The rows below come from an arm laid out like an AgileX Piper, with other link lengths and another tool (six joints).
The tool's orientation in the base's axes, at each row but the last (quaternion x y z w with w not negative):
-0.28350, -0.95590, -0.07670, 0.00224
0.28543, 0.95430, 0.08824, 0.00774
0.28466, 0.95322, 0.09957, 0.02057
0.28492, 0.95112, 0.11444, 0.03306
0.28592, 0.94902, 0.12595, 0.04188
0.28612, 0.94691, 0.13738, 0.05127
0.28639, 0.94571, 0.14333, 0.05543
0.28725, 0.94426, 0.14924, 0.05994
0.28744, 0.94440, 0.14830, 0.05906
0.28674, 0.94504, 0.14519, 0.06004
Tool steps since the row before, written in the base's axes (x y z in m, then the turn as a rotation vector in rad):
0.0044, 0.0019, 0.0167, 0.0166, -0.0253, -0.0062
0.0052, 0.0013, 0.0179, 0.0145, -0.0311, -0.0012
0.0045, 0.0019, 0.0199, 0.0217, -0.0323, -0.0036
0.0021, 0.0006, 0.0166, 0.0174, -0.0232, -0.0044
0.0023, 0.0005, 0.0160, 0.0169, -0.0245, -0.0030
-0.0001, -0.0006, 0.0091, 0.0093, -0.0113, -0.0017
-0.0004, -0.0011, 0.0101, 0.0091, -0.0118, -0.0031
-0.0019, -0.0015, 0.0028, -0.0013, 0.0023, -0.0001
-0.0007, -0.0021, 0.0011, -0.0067, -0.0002, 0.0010
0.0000, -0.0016, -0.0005, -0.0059, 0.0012, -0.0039
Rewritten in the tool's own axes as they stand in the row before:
-0.0019, 0.0064, -0.0160, -0.0279, -0.0128, 0.0030
-0.0030, 0.0070, -0.0171, -0.0292, -0.0179, -0.0030
-0.0024, 0.0080, -0.0187, -0.0359, -0.0155, -0.0001
-0.0014, 0.0055, -0.0157, -0.0273, -0.0106, 0.0019
-0.0018, 0.0058, -0.0150, -0.0276, -0.0115, 0.0002
-0.0004, 0.0021, -0.0089, -0.0140, -0.0046, 0.0007
-0.0005, 0.0020, -0.0100, -0.0141, -0.0055, 0.0018
0.0007, -0.0013, -0.0034, 0.0024, 0.0011, 0.0004
-0.0006, -0.0017, -0.0017, 0.0054, -0.0034, -0.0023
-0.0009, -0.0014, 0.0001, 0.0057, -0.0033, 0.0028

